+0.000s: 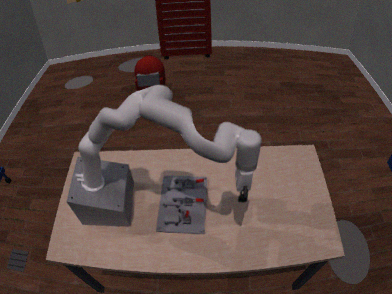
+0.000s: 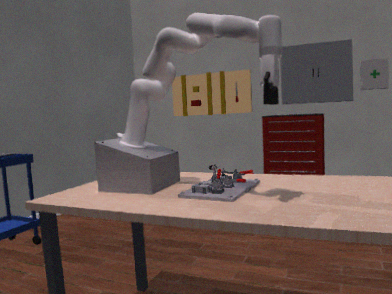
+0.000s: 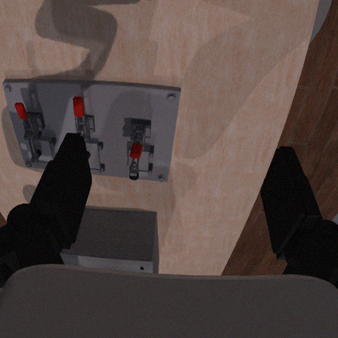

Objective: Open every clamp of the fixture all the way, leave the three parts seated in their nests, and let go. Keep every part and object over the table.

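Pixels of known places: gripper, fingertip midpoint: [image 1: 241, 191] [image 2: 271, 104]; arm's base, origin of the base link: [image 1: 92, 182] [image 2: 133, 145].
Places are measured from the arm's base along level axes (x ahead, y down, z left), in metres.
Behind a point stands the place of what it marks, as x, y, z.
Note:
The grey fixture plate [image 1: 197, 227] {0.483, 0.182, -0.219} [image 2: 235, 195] {0.513, 0.182, -0.215} [image 3: 162, 105] lies on the table with three red-handled clamps. The clamp handle nearest the front edge [image 1: 187, 214] {0.445, 0.101, -0.184} [image 2: 219, 173] {0.448, 0.103, -0.184} [image 3: 136, 150] stands upright, its black-tipped arm raised. The middle handle [image 1: 199, 200] {0.516, 0.147, -0.084} [image 3: 78, 106] and the far handle [image 1: 200, 180] {0.539, 0.130, 0.026} [image 3: 20, 111] lie low, pointing away from the robot base. Grey parts sit on the base side of the clamps; the front part [image 1: 173, 218] {0.376, 0.156, -0.163} [image 3: 145, 155] shows most clearly, the middle one is partly hidden by a finger. My gripper [image 1: 243, 194] {0.658, -0.153, -0.271} [image 2: 270, 92] [image 3: 179, 162] is open and empty, high above the table, beyond the handle side.
The grey robot pedestal [image 1: 100, 200] {0.042, 0.015, -0.106} [image 2: 135, 167] {0.078, 0.082, -0.153} [image 3: 110, 232] stands on the table [image 1: 280, 225] {0.895, 0.197, -0.296} [image 2: 325, 205] {0.832, 0.197, -0.284} [image 3: 215, 200], beside the plate. A red drawer cabinet [image 1: 185, 30] [image 2: 293, 142] stands by the wall. A blue cart [image 2: 17, 225] stands off the table.

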